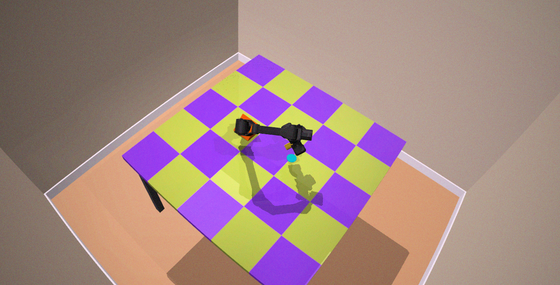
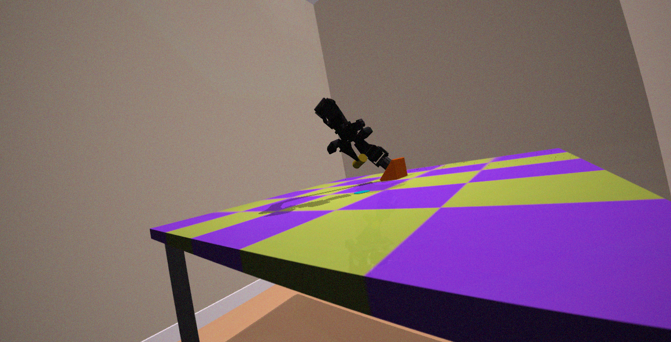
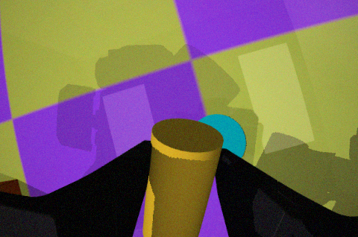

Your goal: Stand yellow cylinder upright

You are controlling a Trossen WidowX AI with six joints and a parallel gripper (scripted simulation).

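The cyan circle is 12 cm below my gripper tip, 2 cm to the right of it and 1 cm ahead of it. The rest, counted from my gripper tip: yellow cylinder (2 cm to the right, 1 cm below, 1 cm behind).
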